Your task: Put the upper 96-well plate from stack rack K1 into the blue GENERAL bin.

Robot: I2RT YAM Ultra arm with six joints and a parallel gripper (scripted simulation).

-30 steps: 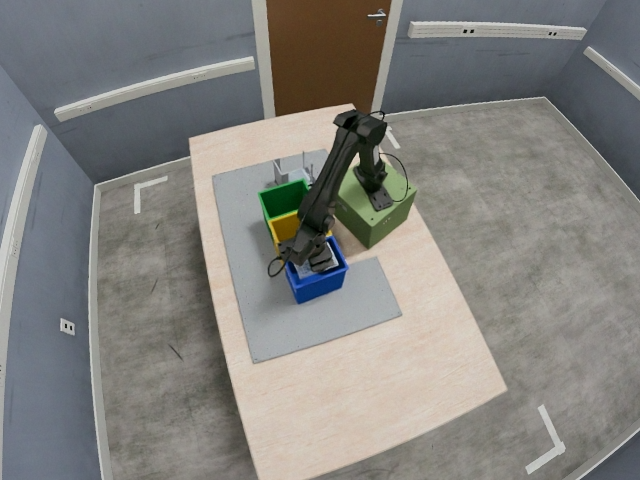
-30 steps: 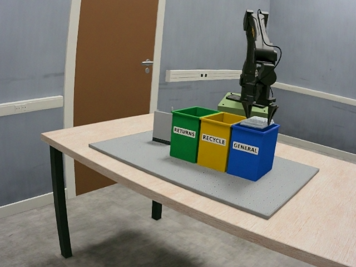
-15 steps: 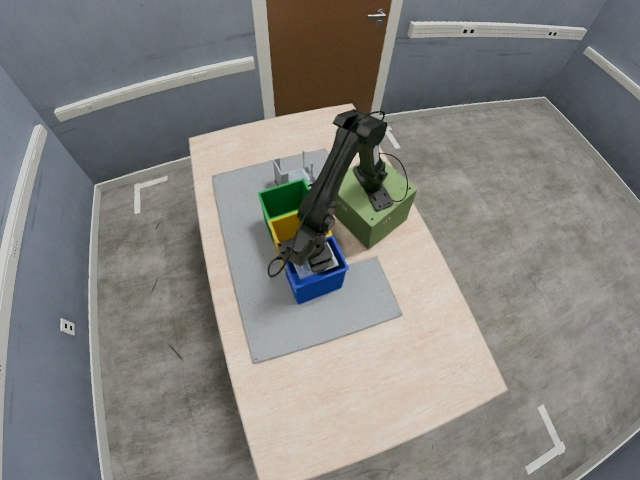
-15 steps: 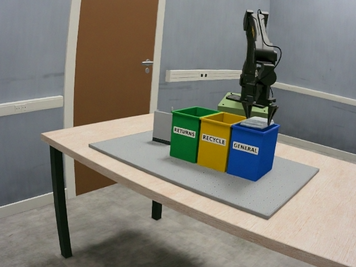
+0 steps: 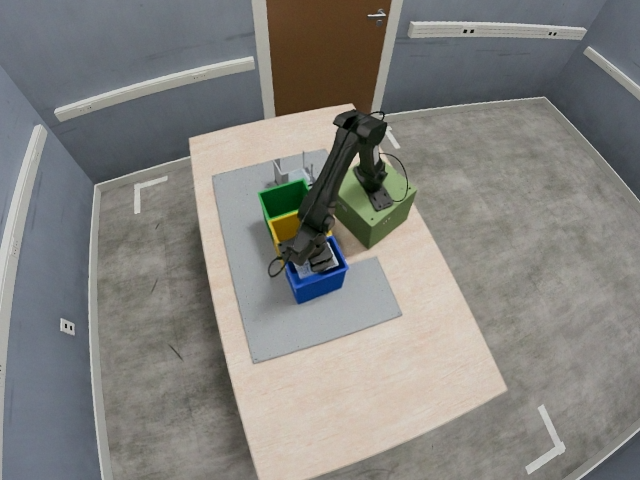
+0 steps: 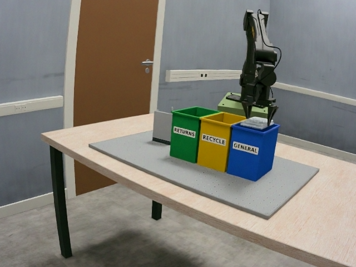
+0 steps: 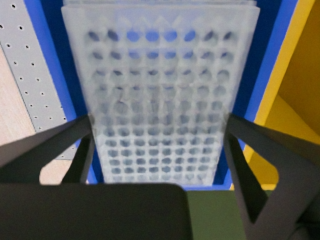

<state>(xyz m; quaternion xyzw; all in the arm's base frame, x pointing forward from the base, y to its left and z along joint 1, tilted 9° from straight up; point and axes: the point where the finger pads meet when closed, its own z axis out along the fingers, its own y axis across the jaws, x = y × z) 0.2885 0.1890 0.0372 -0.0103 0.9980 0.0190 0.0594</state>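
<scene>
Now: the blue general bin 11 cm below my hand. The rest, counted from my hand: clear 96-well plate (1 cm below); yellow recycle bin (13 cm to the right, 11 cm below, 1 cm ahead); green returns bin (26 cm to the right, 11 cm below, 1 cm ahead).
</scene>
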